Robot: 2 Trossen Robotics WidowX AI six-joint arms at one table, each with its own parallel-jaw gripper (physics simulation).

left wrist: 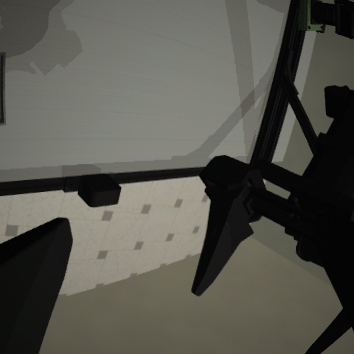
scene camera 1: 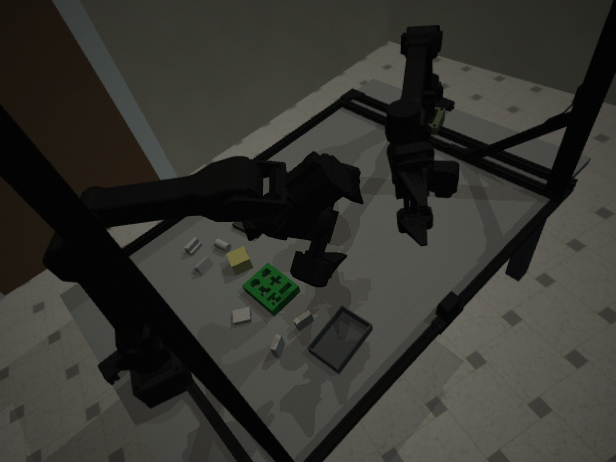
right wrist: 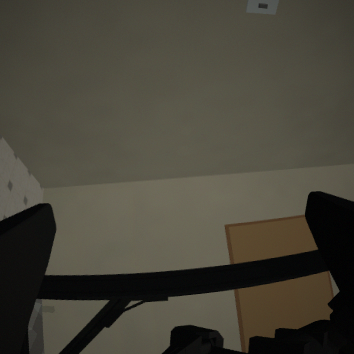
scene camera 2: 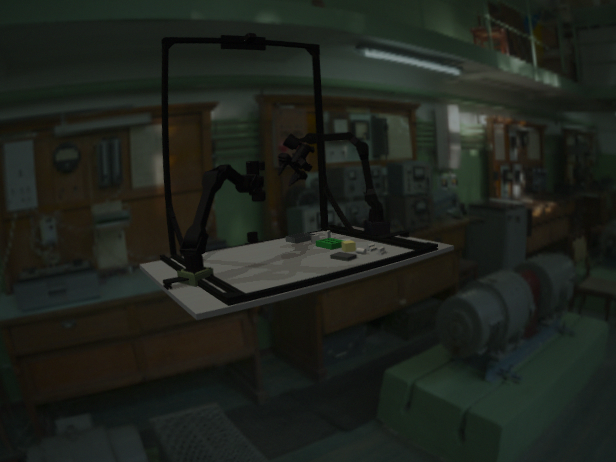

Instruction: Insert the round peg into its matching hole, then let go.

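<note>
The round peg [scene camera 1: 222, 245], a small white cylinder, lies on its side on the table near the yellow block in scene camera 1. The green board [scene camera 1: 262, 298] [scene camera 2: 328, 244] lies flat, and its round hole [scene camera 1: 255, 283] shows near the left corner with no peg in it. My left gripper [scene camera 1: 353, 229] [scene camera 2: 286, 178] is open and empty, high above the table, to the right of the board in scene camera 1. My right gripper [scene camera 1: 424, 224] [right wrist: 182, 211] is open and empty, high and farther right. The peg does not show in either wrist view.
A yellow block [scene camera 1: 239, 260] [scene camera 2: 348, 245] stands beside the board. Several other white pegs lie around it, among them a square one [scene camera 1: 241, 316]. A dark open tray [scene camera 1: 355, 342] [scene camera 2: 298, 239] lies near the table edge. A dark flat piece [scene camera 2: 343, 256] lies near the board.
</note>
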